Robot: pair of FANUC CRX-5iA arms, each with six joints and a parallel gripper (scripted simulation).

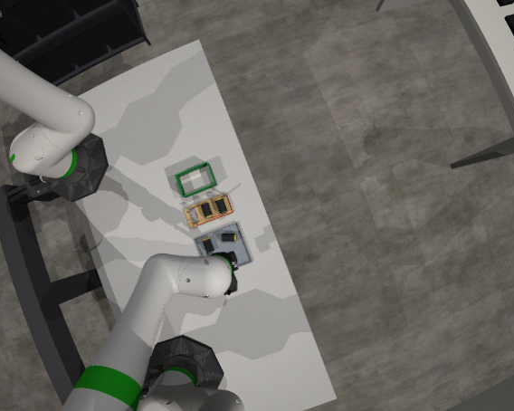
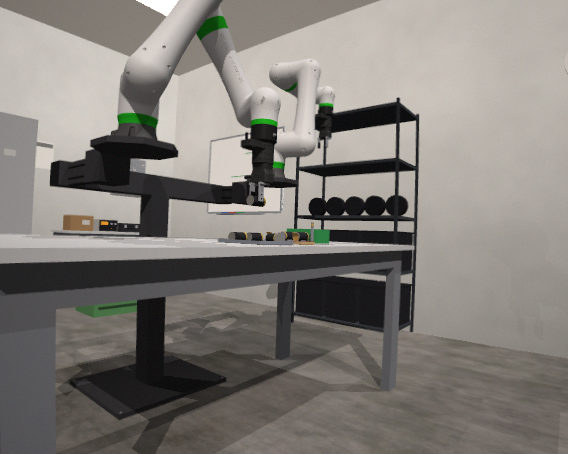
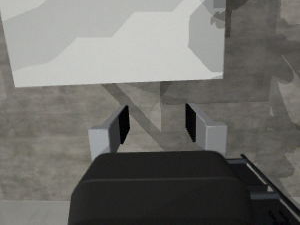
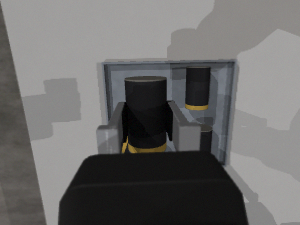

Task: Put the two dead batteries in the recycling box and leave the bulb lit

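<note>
The grey tray lies 3 cm behind my right hand, 5 cm to the left of it and 16 cm below it. Round my right hand: green recycling box (2 cm ahead, 37 cm to the left, 14 cm below).
</note>
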